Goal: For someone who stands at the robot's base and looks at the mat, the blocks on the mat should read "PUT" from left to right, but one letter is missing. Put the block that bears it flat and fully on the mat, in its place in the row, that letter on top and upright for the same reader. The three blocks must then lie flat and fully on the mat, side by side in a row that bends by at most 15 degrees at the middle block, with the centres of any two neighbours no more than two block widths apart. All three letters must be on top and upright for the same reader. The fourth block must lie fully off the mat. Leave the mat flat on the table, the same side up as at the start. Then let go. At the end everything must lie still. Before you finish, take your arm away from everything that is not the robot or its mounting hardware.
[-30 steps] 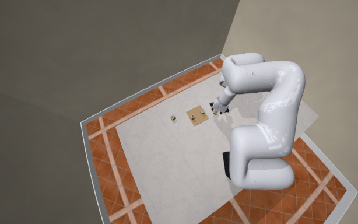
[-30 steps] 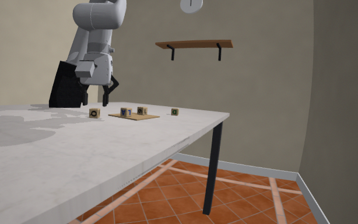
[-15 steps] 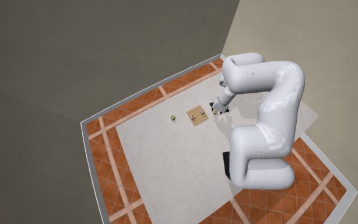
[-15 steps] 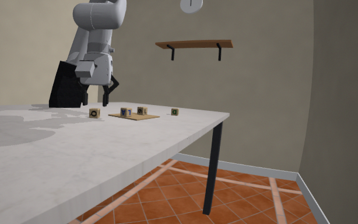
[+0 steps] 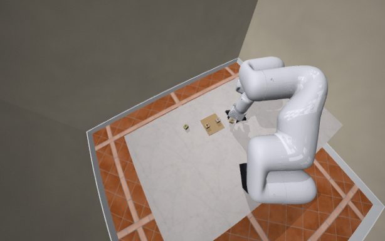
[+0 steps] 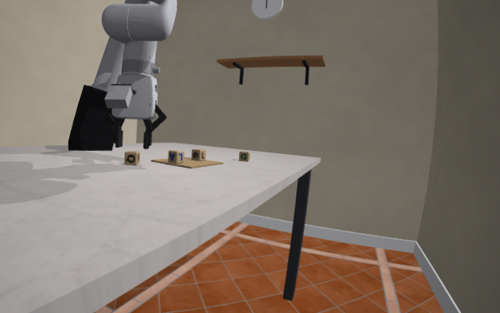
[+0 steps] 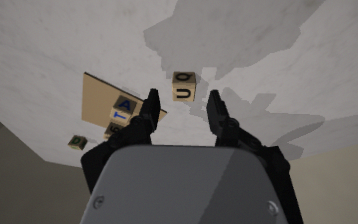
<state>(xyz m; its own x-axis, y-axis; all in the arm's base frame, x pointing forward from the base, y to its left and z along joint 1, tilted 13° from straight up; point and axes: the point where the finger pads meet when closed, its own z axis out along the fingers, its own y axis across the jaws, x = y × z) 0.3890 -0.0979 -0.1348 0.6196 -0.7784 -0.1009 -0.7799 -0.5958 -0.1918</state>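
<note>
The tan mat lies 5 cm ahead of my hand, 15 cm to the left of it and 5 cm below it.
</note>
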